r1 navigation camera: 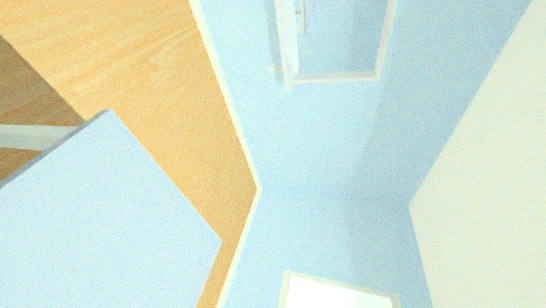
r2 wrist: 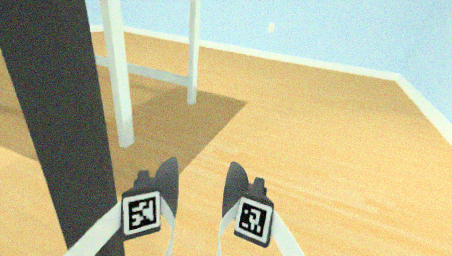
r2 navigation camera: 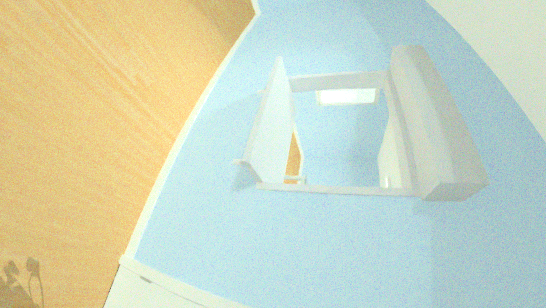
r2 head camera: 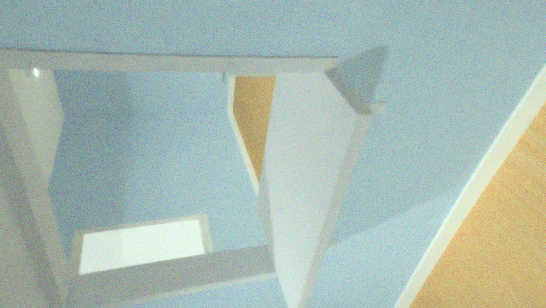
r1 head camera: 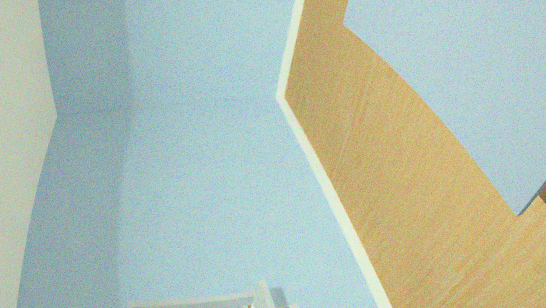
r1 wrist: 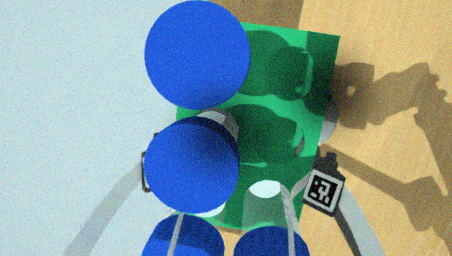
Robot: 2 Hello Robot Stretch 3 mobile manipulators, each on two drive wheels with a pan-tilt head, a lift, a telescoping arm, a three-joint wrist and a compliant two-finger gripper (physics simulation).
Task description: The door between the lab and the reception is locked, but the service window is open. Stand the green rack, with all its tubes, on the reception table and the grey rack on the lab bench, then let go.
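Note:
The r1 gripper (r1 wrist: 237,175) is shut on the green rack (r1 wrist: 320,70), one finger at each side. The rack holds tubes with blue caps (r1 wrist: 197,55) and tubes with white caps (r1 wrist: 265,189). It hangs over the edge of a pale blue table top (r1 wrist: 70,75) (r1 head camera: 450,75) (r1 navigation camera: 110,215), partly over the floor. The r2 gripper (r2 wrist: 200,187) is open, with bare floor behind the gap between its fingers. The service window's frame (r2 head camera: 150,61) (r2 navigation camera: 335,80) (r1 navigation camera: 335,76) stands open. The grey rack does not show.
Two white table legs (r2 wrist: 117,75) (r2 wrist: 193,55) stand ahead of r2's gripper, beside a dark post (r2 wrist: 60,110) at the left. A pale panel (r2 head camera: 310,150) (r2 navigation camera: 272,130) sticks out at the service window. A bright pane (r1 navigation camera: 340,295) (r2 head camera: 142,245) is in a wall.

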